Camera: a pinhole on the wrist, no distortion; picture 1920 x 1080 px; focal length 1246.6 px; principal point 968.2 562.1 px. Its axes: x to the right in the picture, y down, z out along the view. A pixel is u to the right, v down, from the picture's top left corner.
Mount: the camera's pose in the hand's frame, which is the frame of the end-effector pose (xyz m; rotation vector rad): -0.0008 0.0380 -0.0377 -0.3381 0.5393 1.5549
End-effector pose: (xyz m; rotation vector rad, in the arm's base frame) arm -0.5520 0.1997 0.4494 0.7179 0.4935 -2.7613
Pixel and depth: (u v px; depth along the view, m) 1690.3 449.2 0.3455
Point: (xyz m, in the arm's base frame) -0.5374 -0.2198 0.4374
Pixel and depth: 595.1 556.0 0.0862
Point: -0.5623 0.1233 0.4675
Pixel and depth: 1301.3 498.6 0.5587
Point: -0.6237 -0.3656 0.5764
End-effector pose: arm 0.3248 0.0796 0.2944 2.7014 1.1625 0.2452
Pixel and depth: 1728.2 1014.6 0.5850
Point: 0.7320 -0.5146 0.1519
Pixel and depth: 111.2 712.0 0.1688
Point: 0.3867 0.0458 0.1392
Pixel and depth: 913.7 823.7 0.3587
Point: 0.5155 -0.1209 0.0701
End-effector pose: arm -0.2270 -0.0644 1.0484 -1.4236 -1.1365 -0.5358
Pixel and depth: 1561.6 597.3 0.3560
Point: 0.0495 0.1599 0.8461
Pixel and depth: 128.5 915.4 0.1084
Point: -0.2316 0.0254 0.9991
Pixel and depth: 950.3 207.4 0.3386
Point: -0.0560 0.2325 1.0062
